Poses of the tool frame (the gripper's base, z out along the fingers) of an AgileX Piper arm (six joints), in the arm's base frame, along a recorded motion.
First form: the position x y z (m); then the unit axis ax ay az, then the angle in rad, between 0 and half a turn.
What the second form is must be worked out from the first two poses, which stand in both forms.
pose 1, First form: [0.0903, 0.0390, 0.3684, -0.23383, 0.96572, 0.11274, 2.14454]
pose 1, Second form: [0.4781, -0.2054, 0.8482, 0.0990, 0.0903, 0.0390, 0.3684]
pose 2, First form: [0.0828, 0.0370, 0.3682, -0.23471, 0.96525, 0.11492, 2.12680]
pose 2, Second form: [0.4859, -0.2051, 0.8436, 0.1004, 0.0828, 0.0370, 0.3682]
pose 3, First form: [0.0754, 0.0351, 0.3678, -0.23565, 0.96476, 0.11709, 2.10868]
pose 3, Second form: [0.4938, -0.2049, 0.8389, 0.1018, 0.0754, 0.0351, 0.3678]
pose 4, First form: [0.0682, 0.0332, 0.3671, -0.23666, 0.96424, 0.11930, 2.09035]
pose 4, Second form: [0.5018, -0.2047, 0.8341, 0.1032, 0.0682, 0.0332, 0.3671]
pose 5, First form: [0.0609, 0.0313, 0.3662, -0.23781, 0.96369, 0.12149, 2.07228]
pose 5, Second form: [0.5095, -0.2046, 0.8292, 0.1045, 0.0609, 0.0313, 0.3662]
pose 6, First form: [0.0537, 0.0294, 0.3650, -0.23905, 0.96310, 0.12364, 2.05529]
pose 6, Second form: [0.5168, -0.2046, 0.8245, 0.1058, 0.0537, 0.0294, 0.3650]
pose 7, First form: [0.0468, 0.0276, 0.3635, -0.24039, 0.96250, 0.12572, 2.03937]
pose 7, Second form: [0.5236, -0.2048, 0.8200, 0.1071, 0.0468, 0.0276, 0.3635]
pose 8, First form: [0.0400, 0.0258, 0.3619, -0.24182, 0.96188, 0.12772, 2.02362]
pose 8, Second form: [0.5303, -0.2050, 0.8155, 0.1083, 0.0400, 0.0258, 0.3619]
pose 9, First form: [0.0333, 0.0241, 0.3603, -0.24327, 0.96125, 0.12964, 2.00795]
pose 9, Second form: [0.5370, -0.2052, 0.8109, 0.1094, 0.0333, 0.0241, 0.3603]
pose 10, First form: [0.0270, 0.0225, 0.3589, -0.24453, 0.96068, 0.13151, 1.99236]
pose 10, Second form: [0.5435, -0.2053, 0.8064, 0.1104, 0.0270, 0.0225, 0.3589]
